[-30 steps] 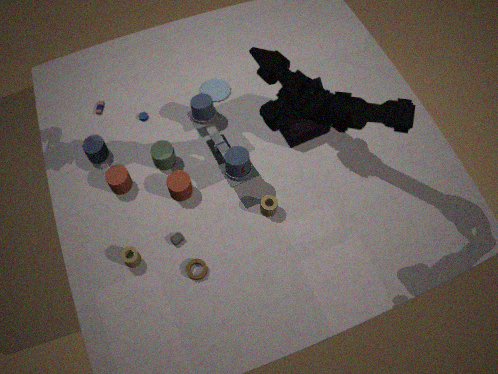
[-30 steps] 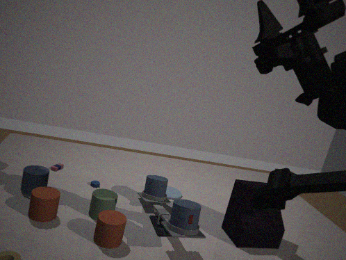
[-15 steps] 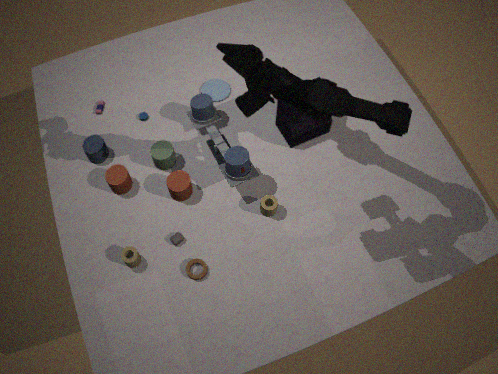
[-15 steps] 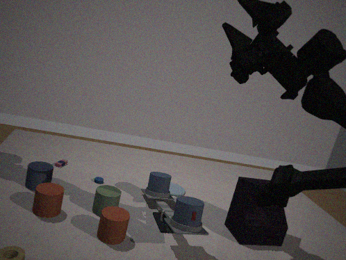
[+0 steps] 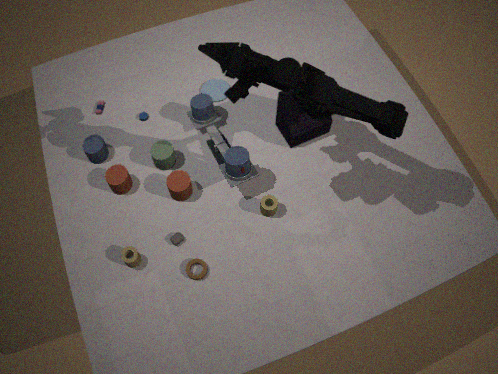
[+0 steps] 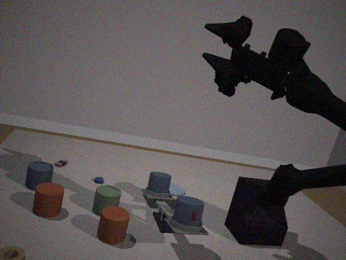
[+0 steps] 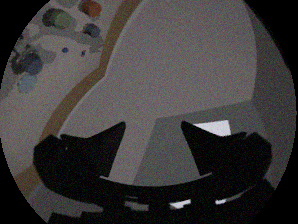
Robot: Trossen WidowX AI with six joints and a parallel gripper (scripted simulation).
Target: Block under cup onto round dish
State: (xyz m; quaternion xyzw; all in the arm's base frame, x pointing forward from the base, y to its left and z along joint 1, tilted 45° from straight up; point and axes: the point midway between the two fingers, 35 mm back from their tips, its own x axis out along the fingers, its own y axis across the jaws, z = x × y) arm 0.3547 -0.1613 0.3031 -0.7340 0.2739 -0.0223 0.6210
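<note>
My gripper tip is 10 mm past the grey block, 180 mm to the left of it and 480 mm above it. From my gripper tip the other things lie so: blue disc: 190 mm ahead, 250 mm to the right, 510 mm below; then pale blue round dish: 70 mm behind, 290 mm to the right, 520 mm below; then balance: 30 mm behind, 50 mm to the right, 480 mm below.
</note>
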